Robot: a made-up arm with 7 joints.
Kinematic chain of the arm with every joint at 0, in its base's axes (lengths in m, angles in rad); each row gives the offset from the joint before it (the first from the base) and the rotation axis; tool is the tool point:
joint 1: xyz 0 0 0.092 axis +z
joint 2: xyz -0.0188 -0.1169 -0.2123 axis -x
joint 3: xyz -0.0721 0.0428 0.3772 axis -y
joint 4: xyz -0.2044 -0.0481 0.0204 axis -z
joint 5: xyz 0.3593 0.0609 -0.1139 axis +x
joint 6: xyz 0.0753 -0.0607 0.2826 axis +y
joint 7: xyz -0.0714 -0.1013 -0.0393 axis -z
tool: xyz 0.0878 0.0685 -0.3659
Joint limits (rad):
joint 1: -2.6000..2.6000
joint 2: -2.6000..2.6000
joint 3: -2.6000..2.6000
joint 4: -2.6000..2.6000
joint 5: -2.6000..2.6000
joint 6: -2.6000..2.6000
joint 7: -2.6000..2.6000
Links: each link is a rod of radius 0.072 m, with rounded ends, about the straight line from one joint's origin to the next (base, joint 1, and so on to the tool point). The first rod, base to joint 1, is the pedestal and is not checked.
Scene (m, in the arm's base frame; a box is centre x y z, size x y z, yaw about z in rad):
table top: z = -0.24
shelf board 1: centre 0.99 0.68 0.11 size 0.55 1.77 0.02 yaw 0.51
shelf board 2: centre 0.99 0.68 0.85 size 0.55 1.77 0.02 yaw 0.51
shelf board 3: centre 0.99 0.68 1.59 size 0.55 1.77 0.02 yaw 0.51
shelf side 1: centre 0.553 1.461 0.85 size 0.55 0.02 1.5 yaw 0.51
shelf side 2: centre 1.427 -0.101 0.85 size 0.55 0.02 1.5 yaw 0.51
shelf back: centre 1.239 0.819 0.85 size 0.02 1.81 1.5 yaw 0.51
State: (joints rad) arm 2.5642 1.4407 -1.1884 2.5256 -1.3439 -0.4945 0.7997
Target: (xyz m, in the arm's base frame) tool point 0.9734 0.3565 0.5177
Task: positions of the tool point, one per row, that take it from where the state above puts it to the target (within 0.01 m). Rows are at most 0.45 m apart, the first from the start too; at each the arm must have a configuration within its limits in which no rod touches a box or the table.
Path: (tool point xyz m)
1: -0.0056 -0.7894 0.7012
2: 0.2770 -0.5222 0.8903
3: 0.5597 -0.2051 0.9181
4: 0.8028 0.1051 0.7843
5: 0.9734 0.3565 0.5177

